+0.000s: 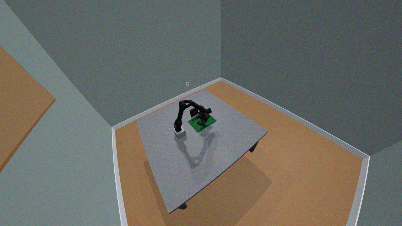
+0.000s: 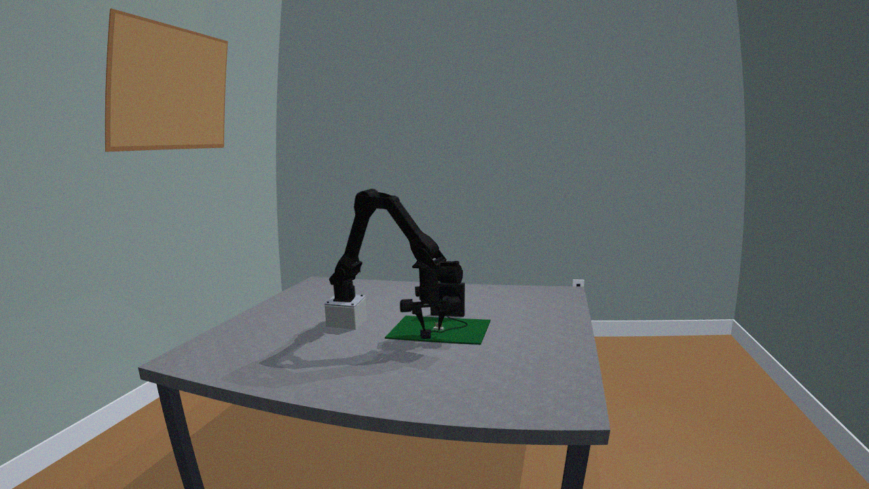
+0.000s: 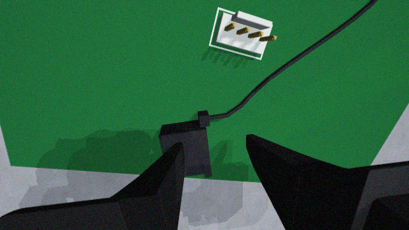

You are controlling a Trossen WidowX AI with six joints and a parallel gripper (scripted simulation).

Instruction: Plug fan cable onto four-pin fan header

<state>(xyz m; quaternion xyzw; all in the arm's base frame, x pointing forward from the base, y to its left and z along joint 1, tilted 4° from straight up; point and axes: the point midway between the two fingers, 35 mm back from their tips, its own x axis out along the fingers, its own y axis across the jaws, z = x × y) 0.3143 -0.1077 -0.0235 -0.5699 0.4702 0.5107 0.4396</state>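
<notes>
The black plug lies 20 mm behind my gripper tip, 10 mm to the right of it and 10 mm below it. The rest, counted from my gripper tip: green board (70 mm to the left, 40 mm below, 20 mm ahead); then white four-pin fan header (70 mm to the left, 20 mm below, 10 mm ahead); then fan (240 mm to the left, 40 mm above, 20 mm ahead).
</notes>
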